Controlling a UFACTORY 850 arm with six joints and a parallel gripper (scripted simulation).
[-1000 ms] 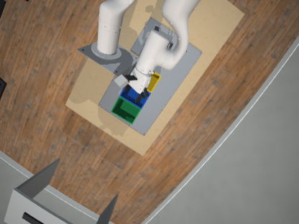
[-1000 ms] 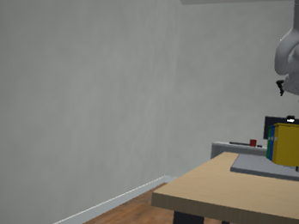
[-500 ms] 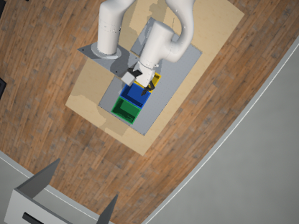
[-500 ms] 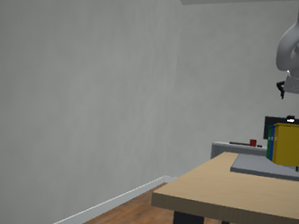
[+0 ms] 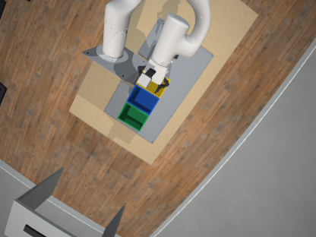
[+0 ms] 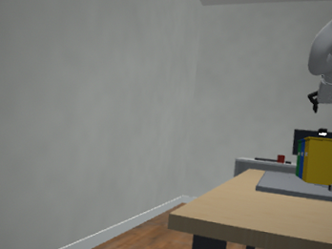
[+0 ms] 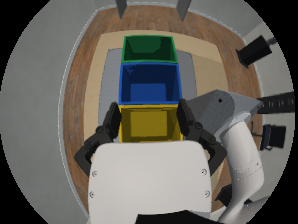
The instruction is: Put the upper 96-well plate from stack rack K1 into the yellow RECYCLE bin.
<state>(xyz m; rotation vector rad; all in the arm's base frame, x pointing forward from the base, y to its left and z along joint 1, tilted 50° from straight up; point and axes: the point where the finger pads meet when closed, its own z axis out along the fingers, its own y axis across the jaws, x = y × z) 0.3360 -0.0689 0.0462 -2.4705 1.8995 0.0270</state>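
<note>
My hand is 110 mm past the black 96-well plate, 320 mm to the right of it and 270 mm above it. The rest, counted from my hand: yellow bin (20 mm behind, 40 mm to the left, 220 mm below); then green bin (20 mm ahead, 220 mm to the right, 220 mm below); then blue bin (90 mm to the right, 220 mm below).
</note>
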